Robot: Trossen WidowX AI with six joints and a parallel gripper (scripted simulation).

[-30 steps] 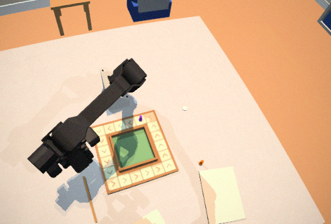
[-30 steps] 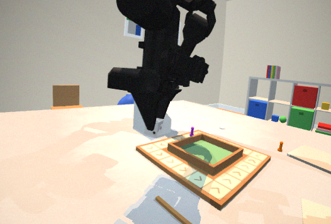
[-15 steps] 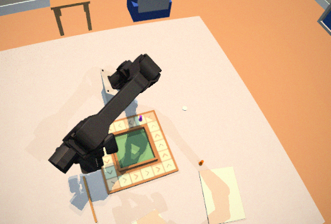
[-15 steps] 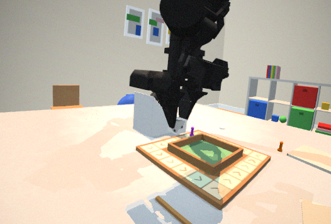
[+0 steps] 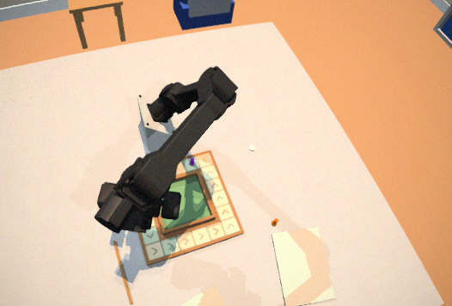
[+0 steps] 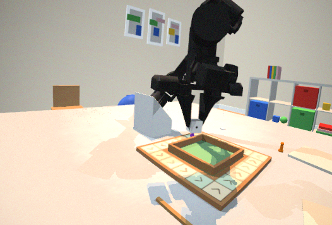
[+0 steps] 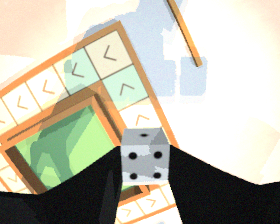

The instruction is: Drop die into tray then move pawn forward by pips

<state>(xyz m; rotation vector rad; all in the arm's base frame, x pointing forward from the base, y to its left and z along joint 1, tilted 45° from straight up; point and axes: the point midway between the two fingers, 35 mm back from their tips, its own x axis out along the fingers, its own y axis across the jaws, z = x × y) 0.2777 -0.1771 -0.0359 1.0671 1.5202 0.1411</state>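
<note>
Right now my gripper tip is 200 mm to the right of the purple pawn, 130 mm past it and 100 mm above it. The rest, counted from my gripper tip: orange pawn: 340 mm to the left, 150 mm ahead, 110 mm below; then green dice tray: 120 mm to the left, 120 mm below, 20 mm behind; then white die: right at my gripper tip.
</note>
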